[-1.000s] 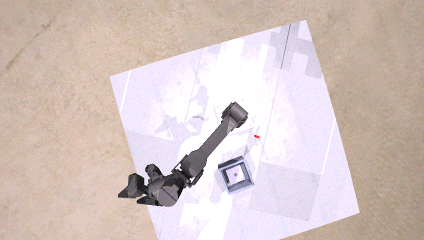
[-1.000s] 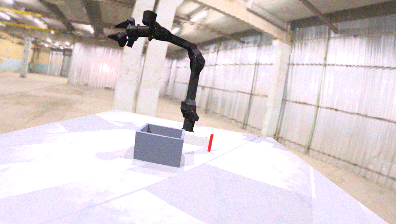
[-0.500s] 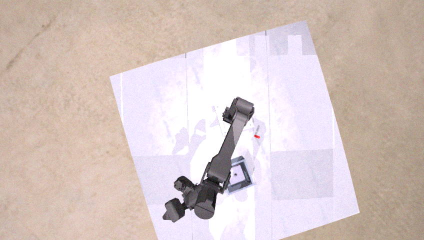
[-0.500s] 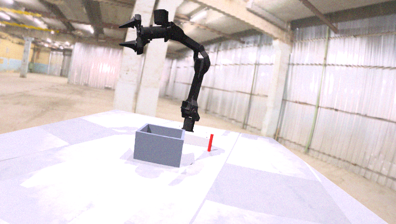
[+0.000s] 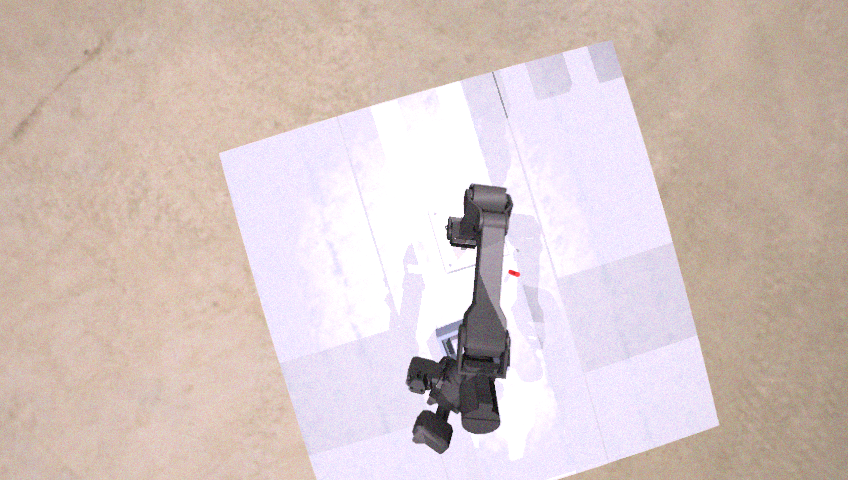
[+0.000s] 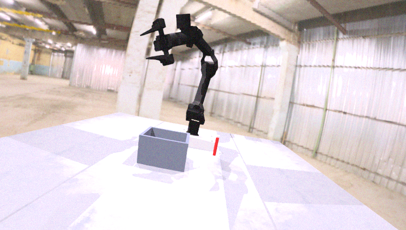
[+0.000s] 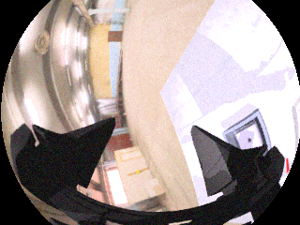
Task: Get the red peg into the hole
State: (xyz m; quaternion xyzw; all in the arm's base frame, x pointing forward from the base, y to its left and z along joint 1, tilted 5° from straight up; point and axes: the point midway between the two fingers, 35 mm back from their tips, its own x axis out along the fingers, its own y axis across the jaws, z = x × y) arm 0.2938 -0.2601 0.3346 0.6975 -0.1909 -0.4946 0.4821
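The red peg lies 36 cm to the left of my gripper tip, 35 cm below it and 11 cm behind it. Round my gripper tip: grey box (37 cm below, 14 cm to the left, 3 cm ahead).
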